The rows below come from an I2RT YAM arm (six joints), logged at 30 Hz.
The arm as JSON. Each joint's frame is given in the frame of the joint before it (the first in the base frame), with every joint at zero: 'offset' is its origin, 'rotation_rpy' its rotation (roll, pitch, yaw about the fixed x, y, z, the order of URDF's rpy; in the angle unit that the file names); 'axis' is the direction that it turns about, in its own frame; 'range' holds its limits. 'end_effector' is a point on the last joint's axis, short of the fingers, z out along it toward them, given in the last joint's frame.
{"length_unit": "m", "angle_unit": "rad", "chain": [
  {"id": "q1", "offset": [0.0, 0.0, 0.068], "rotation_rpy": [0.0, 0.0, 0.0], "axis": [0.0, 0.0, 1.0], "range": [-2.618, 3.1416]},
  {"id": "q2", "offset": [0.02, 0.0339, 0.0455], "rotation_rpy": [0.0, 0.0, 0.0], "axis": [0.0, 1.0, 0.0], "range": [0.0, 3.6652]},
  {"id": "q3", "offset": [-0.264, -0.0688, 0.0], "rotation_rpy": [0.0, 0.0, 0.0], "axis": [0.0, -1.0, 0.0], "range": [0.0, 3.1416]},
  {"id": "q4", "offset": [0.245, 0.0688, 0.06], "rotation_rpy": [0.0, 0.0, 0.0], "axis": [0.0, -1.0, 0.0], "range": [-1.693, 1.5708]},
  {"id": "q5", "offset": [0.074, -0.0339, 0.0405], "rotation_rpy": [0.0, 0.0, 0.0], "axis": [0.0, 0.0, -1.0], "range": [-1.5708, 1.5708]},
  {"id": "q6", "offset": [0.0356, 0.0, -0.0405], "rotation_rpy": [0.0, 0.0, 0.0], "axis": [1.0, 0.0, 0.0], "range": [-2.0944, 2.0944]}
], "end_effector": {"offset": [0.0, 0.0, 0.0], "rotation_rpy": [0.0, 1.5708, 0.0]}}
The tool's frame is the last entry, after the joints.
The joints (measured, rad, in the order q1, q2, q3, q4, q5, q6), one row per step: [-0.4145 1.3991 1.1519 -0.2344 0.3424 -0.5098]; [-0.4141 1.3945 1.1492 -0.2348 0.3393 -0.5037]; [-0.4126 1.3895 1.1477 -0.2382 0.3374 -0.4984]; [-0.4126 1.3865 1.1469 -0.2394 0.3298 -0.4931]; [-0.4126 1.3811 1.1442 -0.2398 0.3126 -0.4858]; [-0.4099 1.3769 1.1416 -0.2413 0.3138 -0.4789]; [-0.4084 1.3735 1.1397 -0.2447 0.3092 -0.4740]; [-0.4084 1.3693 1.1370 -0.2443 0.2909 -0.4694]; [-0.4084 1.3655 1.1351 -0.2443 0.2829 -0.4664]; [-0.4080 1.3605 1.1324 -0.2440 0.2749 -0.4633]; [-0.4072 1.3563 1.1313 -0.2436 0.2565 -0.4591]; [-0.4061 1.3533 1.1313 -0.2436 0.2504 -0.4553]
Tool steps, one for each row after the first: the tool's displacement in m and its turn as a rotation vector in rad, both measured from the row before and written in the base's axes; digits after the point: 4 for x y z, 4 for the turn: [-0.0009 0.0006 0.0004 0.0046 -0.0059 0.0005]; [-0.0009 0.0010 0.0006 0.0041 -0.0038 0.0009]; [-0.0005 0.0005 0.0005 0.0062 -0.0057 0.0044]; [-0.0008 0.0010 0.0005 0.0110 -0.0099 0.0121]; [-0.0007 0.0012 0.0002 0.0040 -0.0042 -0.0014]; [-0.0006 0.0009 0.0000 0.0059 -0.0021 0.0034]; [-0.0005 0.0009 0.0003 0.0100 -0.0079 0.0142]; [-0.0006 0.0006 0.0004 0.0046 -0.0050 0.0058]; [-0.0008 0.0008 0.0005 0.0044 -0.0057 0.0062]; [-0.0003 0.0011 0.0008 0.0091 -0.0090 0.0154]; [-0.0003 0.0007 0.0009 0.0040 -0.0060 0.0049]
